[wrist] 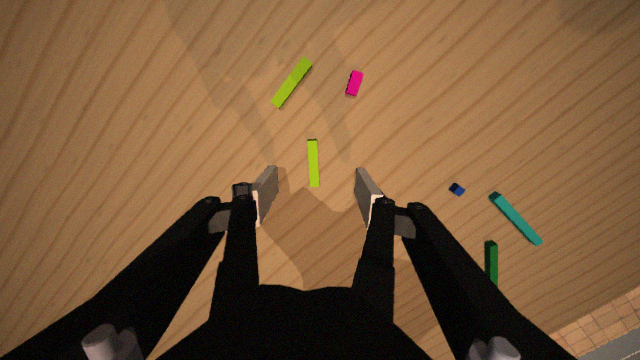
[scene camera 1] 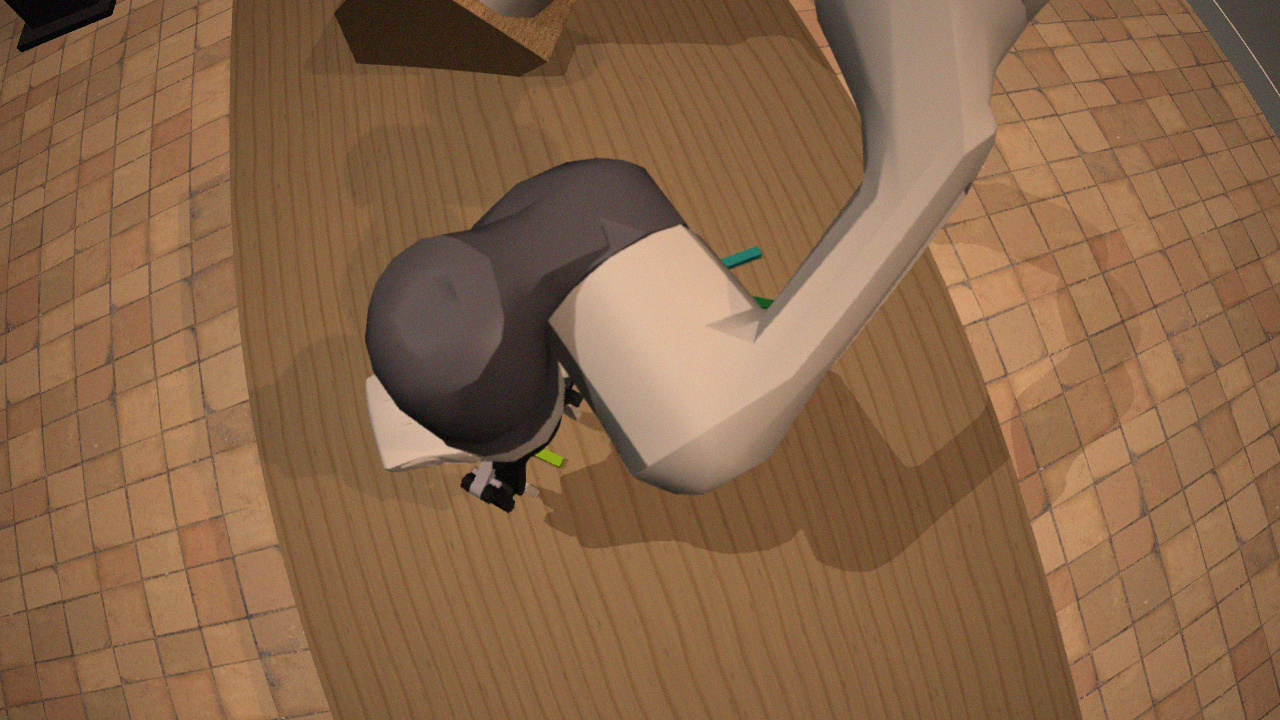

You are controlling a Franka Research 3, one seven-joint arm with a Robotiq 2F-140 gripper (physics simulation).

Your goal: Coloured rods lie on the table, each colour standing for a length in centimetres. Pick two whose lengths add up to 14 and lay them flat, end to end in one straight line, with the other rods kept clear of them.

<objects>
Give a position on a teal rod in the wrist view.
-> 498,200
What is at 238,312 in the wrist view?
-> My gripper.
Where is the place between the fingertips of my gripper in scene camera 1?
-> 545,449
</objects>
